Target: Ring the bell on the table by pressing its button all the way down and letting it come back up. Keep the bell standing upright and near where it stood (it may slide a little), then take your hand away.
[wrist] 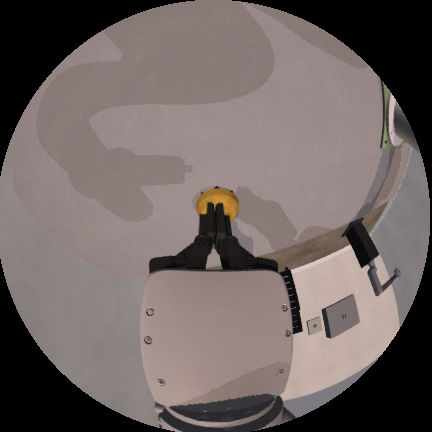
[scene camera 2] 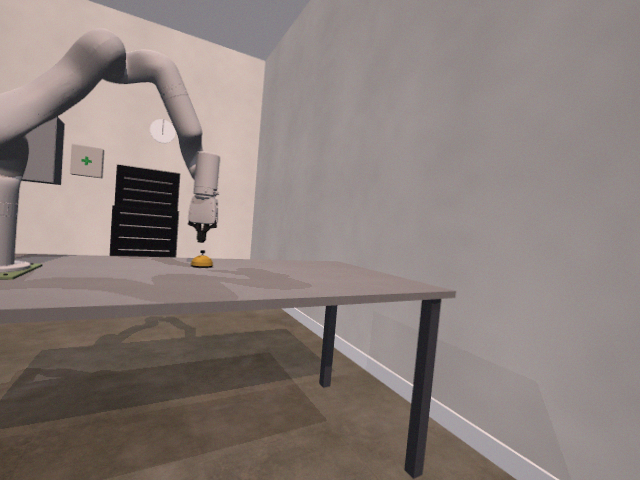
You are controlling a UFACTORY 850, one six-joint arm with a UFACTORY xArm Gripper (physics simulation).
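Observation:
The bell, a yellow dome [scene camera 2: 201, 261] [wrist: 218, 196] with a dark base, stands upright on the table [scene camera 2: 330, 279] [wrist: 310, 150]. Its small dark button [scene camera 2: 202, 252] stands up from the top of the dome in the scene view; in the wrist view the fingers hide it. My gripper [scene camera 2: 201, 240] [wrist: 213, 211] is shut, with nothing between its fingers, and points down. Its fingertips are above the button, with a small gap showing between them in the scene view.
The robot's base stands on a green plate [scene camera 2: 32, 269] [wrist: 385, 135] at the left of the table in the scene view. A grey wall [scene camera 2: 439, 155] rises beyond the table's right side. A black cabinet [scene camera 2: 146, 219] stands behind the table.

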